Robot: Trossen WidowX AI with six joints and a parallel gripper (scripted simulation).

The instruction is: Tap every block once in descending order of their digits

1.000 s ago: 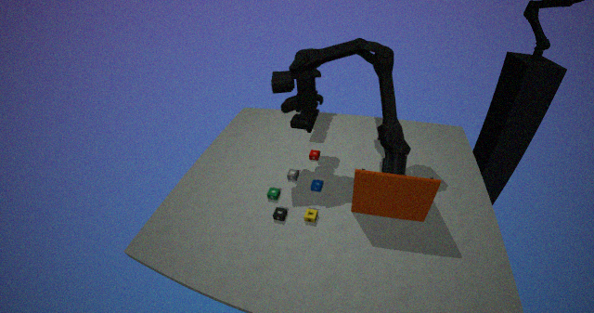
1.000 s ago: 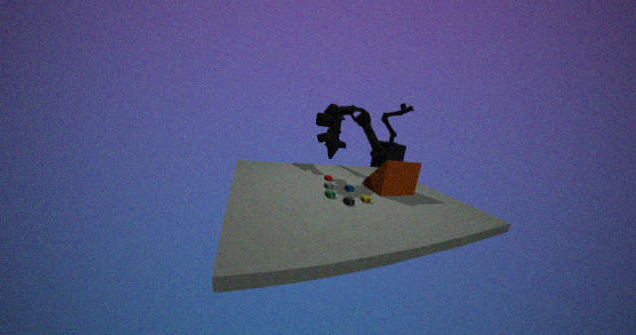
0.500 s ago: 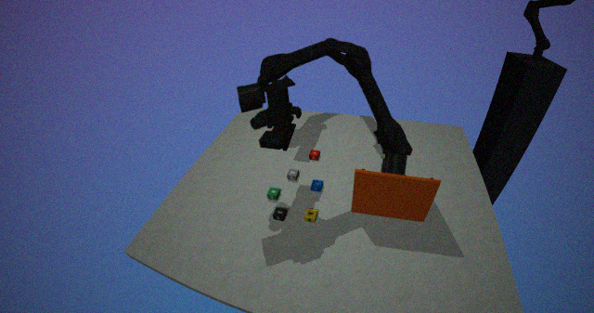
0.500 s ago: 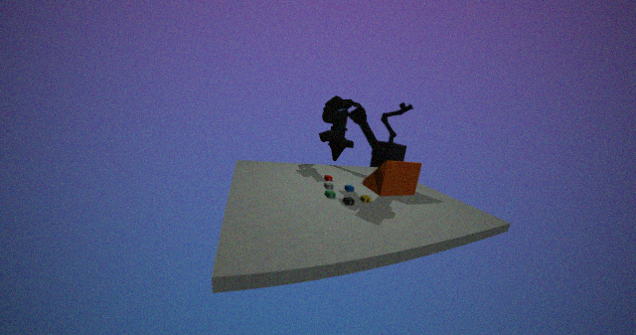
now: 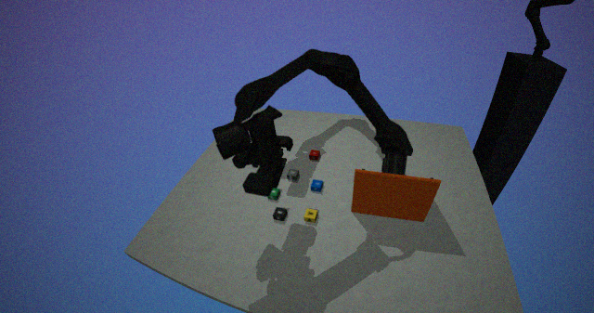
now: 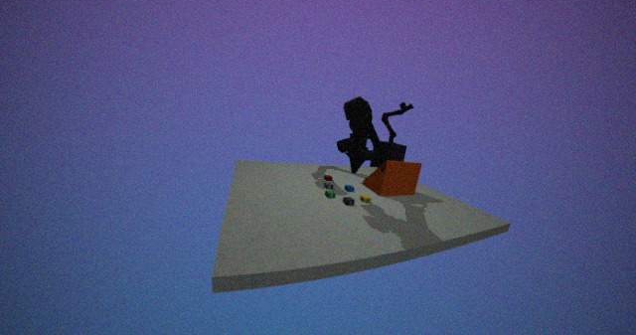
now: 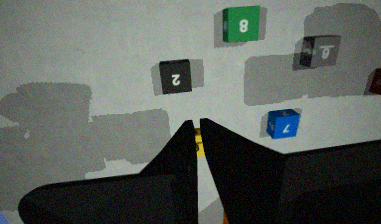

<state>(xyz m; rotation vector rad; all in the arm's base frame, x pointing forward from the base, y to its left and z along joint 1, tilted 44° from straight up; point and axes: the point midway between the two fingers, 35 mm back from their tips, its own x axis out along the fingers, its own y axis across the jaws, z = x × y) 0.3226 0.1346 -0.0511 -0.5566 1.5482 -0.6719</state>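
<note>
My gripper tip is now 10 mm to the right of the black block and 110 mm above it. Round my gripper tip: yellow block: 90 mm behind, 110 mm below; green block: 50 mm ahead, 70 mm to the right, 110 mm below; blue block: 80 mm behind, 120 mm to the right, 110 mm below.
</note>
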